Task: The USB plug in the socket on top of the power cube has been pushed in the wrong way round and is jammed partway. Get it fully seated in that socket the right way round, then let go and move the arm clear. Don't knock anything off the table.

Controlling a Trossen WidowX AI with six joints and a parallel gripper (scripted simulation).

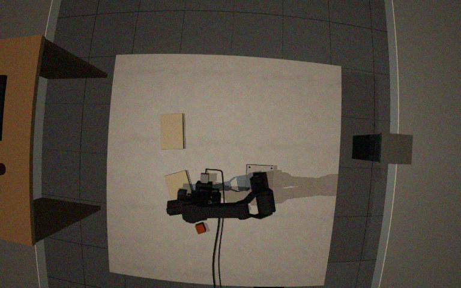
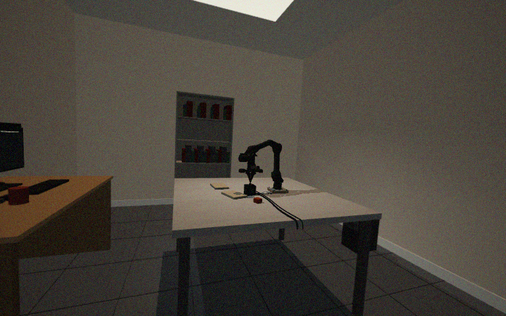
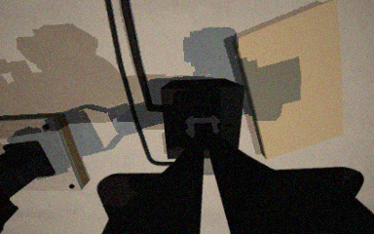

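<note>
Right now the metal socket is 40 mm below my gripper tip. From my gripper tip the other things lie so: small red block 210 mm to the left, 90 mm below, 30 mm ahead.
</note>
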